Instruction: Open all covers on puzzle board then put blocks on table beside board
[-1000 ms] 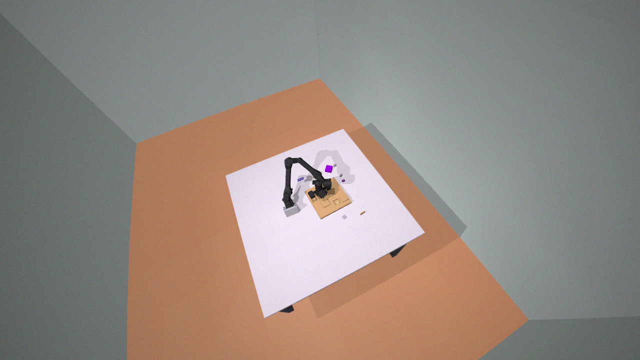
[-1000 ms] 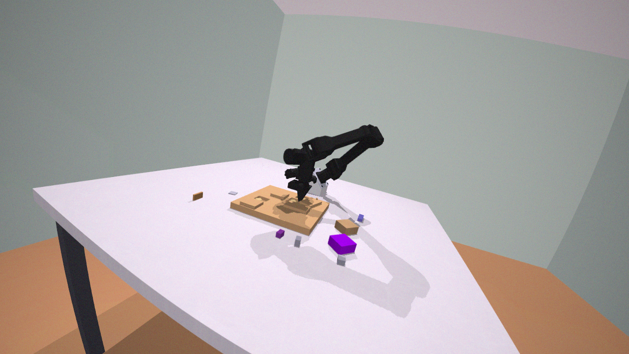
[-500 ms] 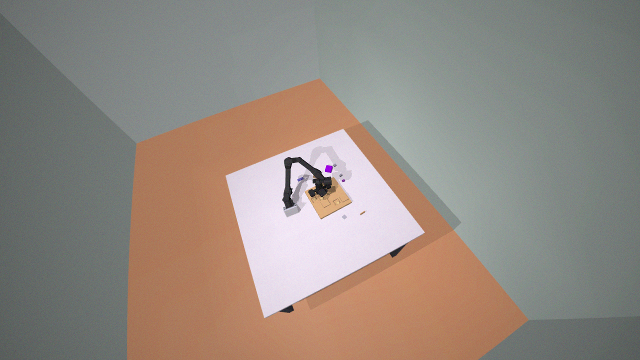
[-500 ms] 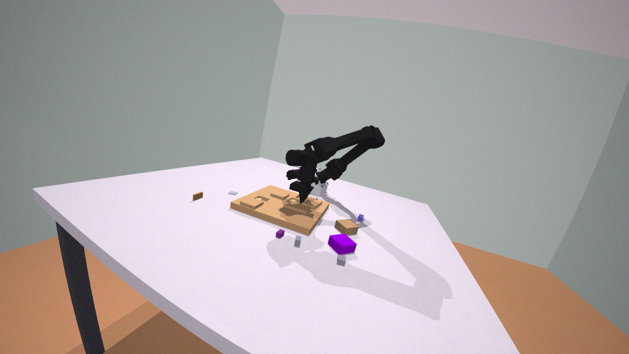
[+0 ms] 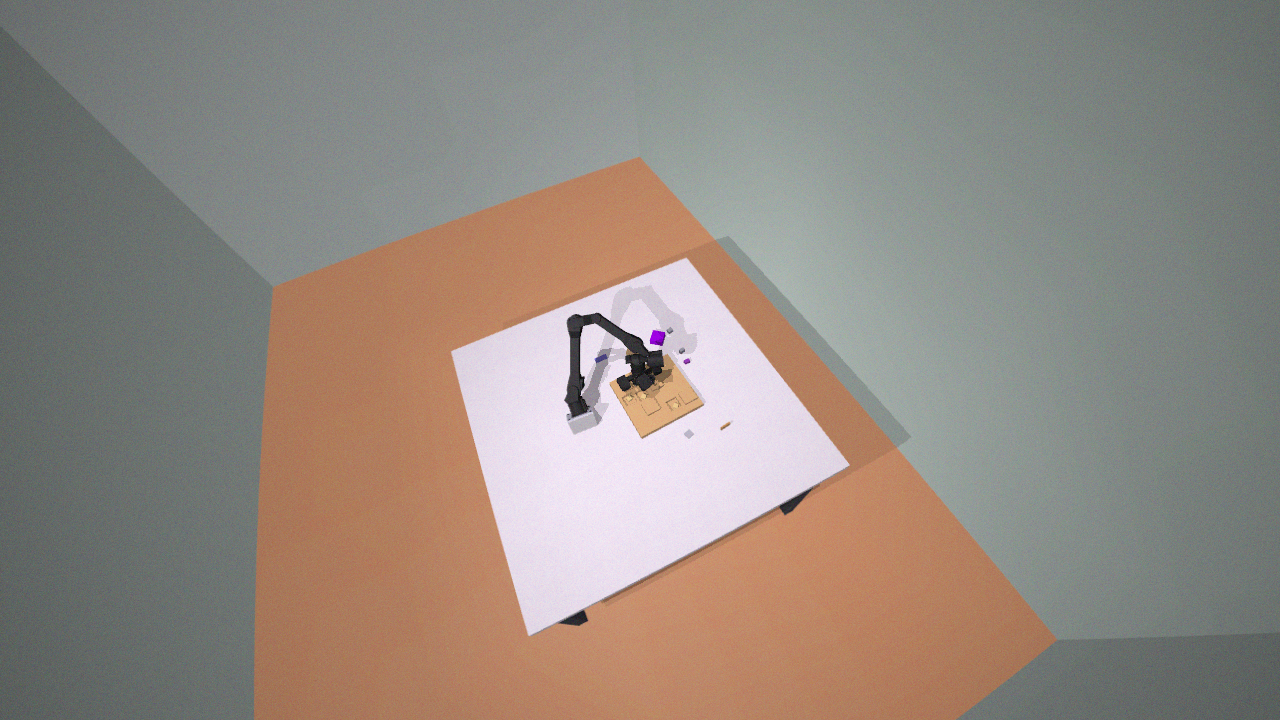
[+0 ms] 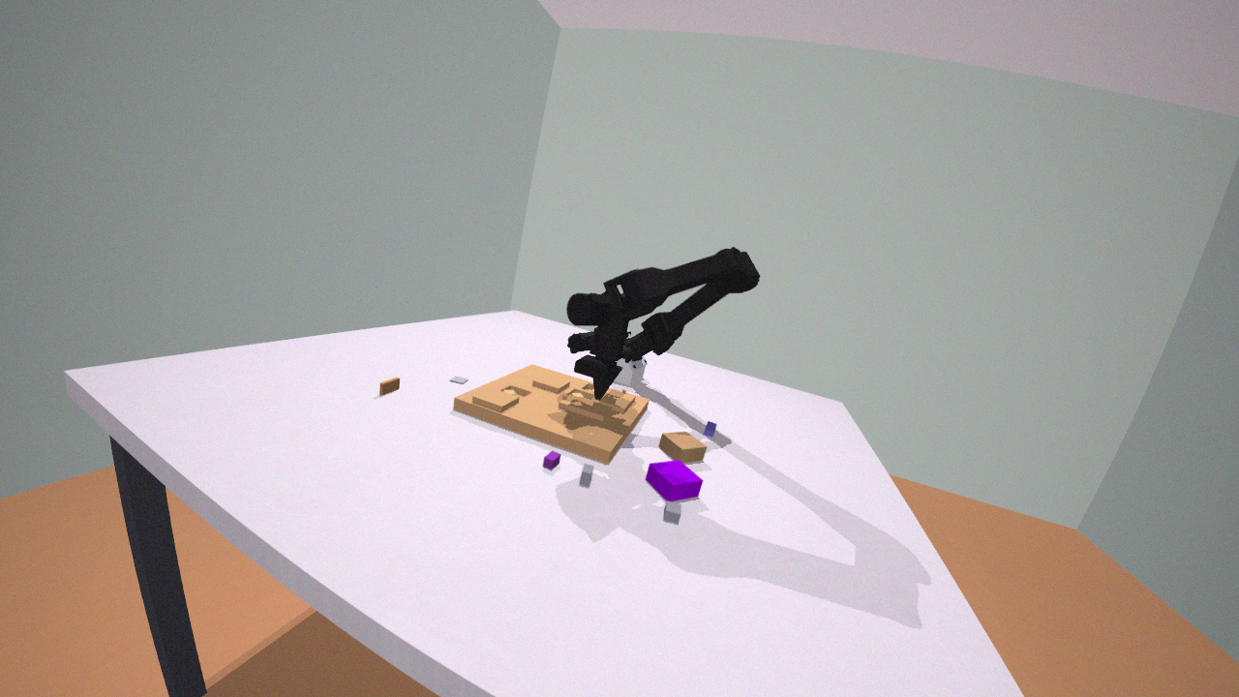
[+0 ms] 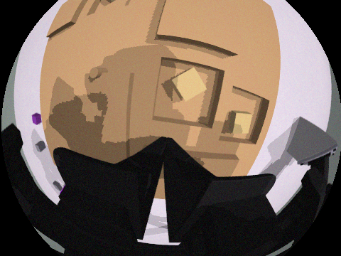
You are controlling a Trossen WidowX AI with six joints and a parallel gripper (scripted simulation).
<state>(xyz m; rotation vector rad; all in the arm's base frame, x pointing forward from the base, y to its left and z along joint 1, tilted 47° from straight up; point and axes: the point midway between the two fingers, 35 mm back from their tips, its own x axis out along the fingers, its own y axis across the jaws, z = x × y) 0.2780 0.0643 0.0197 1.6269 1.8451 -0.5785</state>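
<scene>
My gripper tip is 24 cm short of the small purple cube, 5 cm to the right of it and 2 cm above it. The rest, counted from my gripper tip: large purple block 22 cm to the left, 16 cm ahead, 1 cm below; blue piece 22 cm to the left, 12 cm behind, 2 cm below; brown box 20 cm to the left, 4 cm ahead, 1 cm below.
</scene>
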